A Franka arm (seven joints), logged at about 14 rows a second.
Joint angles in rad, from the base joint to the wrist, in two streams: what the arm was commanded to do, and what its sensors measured. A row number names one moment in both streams.
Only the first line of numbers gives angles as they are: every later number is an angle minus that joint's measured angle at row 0.
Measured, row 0: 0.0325 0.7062 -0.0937 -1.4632 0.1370 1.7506 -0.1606
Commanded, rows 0 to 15: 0.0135 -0.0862 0.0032 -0.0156 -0.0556 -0.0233 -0.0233; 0.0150 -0.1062 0.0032 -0.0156 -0.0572 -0.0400 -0.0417; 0.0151 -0.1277 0.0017 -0.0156 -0.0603 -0.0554 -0.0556; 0.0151 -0.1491 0.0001 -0.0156 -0.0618 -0.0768 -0.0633; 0.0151 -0.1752 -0.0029 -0.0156 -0.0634 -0.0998 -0.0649; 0.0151 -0.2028 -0.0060 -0.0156 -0.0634 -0.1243 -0.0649; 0.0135 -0.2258 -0.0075 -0.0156 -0.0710 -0.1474 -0.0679; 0.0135 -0.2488 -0.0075 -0.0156 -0.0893 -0.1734 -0.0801; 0.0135 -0.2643 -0.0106 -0.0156 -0.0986 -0.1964 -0.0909; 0.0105 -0.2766 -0.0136 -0.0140 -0.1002 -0.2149 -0.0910; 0.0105 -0.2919 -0.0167 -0.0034 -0.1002 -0.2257 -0.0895; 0.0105 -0.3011 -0.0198 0.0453 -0.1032 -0.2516 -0.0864; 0.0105 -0.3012 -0.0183 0.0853 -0.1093 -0.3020 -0.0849; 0.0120 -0.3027 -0.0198 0.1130 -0.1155 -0.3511 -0.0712; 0.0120 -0.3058 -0.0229 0.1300 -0.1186 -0.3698 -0.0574; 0.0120 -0.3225 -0.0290 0.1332 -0.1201 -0.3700 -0.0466
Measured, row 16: 0.0119 -0.3081 -0.0217 0.1032 -0.1052 -0.3352 -0.0674
